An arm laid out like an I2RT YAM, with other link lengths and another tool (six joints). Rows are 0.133 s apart.
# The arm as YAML. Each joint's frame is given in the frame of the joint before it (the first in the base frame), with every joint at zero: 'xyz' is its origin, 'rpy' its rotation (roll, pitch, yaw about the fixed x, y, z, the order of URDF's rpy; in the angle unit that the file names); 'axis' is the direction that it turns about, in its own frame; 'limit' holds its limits. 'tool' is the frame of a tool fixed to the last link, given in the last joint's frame.
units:
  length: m
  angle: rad
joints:
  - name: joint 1
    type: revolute
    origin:
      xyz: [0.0, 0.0, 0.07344]
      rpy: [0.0, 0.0, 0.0]
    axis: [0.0, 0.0, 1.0]
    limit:
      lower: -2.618
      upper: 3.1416
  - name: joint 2
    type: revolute
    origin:
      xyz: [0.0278, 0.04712, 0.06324]
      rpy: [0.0, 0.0, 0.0]
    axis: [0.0, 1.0, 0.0]
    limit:
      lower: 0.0
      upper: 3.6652
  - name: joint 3
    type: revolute
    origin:
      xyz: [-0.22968, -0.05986, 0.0]
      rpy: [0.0, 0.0, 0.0]
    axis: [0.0, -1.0, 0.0]
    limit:
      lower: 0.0
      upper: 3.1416
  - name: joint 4
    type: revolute
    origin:
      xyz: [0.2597, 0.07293, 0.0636]
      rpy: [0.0, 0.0, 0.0]
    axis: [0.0, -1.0, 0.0]
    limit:
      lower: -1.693
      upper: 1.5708
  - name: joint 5
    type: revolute
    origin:
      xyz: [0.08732, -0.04, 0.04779]
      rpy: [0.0, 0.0, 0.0]
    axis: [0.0, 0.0, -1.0]
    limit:
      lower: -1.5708
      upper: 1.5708
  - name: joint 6
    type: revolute
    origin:
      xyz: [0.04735, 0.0, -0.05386]
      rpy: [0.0, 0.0, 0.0]
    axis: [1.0, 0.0, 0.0]
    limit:
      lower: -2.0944
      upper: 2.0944
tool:
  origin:
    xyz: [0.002, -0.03, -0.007]
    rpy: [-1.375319, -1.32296, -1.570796]
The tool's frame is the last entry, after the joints.
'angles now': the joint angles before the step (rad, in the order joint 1, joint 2, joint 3, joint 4, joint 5, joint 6). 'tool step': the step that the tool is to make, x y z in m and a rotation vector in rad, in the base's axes. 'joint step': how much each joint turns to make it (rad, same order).
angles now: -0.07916, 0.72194, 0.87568, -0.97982, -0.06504, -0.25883
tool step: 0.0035, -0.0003, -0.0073, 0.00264, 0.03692, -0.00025
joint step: -0.00002, 0.02656, -0.00791, -0.00255, 0.00037, -0.00002
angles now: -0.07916, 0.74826, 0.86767, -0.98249, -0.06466, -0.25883
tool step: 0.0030, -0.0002, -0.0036, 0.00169, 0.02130, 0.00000
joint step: 0.00023, 0.02150, 0.00014, 0.00001, 0.00014, 0.00018
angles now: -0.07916, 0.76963, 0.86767, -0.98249, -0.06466, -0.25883
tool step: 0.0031, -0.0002, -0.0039, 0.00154, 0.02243, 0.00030
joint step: 0.00027, 0.02264, -0.00004, 0.00019, 0.00016, -0.00017
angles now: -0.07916, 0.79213, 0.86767, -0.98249, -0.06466, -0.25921
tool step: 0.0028, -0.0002, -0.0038, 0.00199, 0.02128, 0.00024
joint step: 0.00001, 0.02119, -0.00022, 0.00004, -0.00038, 0.00000
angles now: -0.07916, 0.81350, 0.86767, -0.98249, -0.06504, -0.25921
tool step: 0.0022, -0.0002, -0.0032, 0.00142, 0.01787, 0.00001
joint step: -0.00015, 0.01743, -0.00022, -0.00028, -0.00009, -0.00013
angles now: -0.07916, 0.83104, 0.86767, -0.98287, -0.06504, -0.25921
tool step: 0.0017, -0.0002, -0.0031, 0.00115, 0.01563, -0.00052
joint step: -0.00025, 0.01413, -0.00171, 0.00018, 0.00023, 0.00016
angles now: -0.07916, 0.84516, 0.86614, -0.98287, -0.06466, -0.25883
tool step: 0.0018, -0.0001, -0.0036, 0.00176, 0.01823, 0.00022
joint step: 0.00013, 0.01590, -0.00202, -0.00039, -0.00031, 0.00010
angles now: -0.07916, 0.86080, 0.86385, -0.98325, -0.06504, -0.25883
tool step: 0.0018, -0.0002, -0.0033, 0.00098, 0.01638, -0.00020
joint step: -0.00021, 0.01541, -0.00157, 0.00056, 0.00026, -0.00018
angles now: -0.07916, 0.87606, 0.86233, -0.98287, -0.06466, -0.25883
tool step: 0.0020, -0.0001, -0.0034, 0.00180, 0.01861, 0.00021
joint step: 0.00021, 0.01800, -0.00002, -0.00066, -0.00028, 0.00017
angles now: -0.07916, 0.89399, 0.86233, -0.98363, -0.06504, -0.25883
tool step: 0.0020, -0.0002, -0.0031, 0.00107, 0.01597, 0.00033
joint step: -0.00022, 0.01686, -0.00001, 0.00082, -0.00012, -0.00057
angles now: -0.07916, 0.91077, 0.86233, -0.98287, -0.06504, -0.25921
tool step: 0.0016, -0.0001, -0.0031, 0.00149, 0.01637, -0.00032
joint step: 0.00014, 0.01556, -0.00036, -0.00048, 0.00007, 0.00050
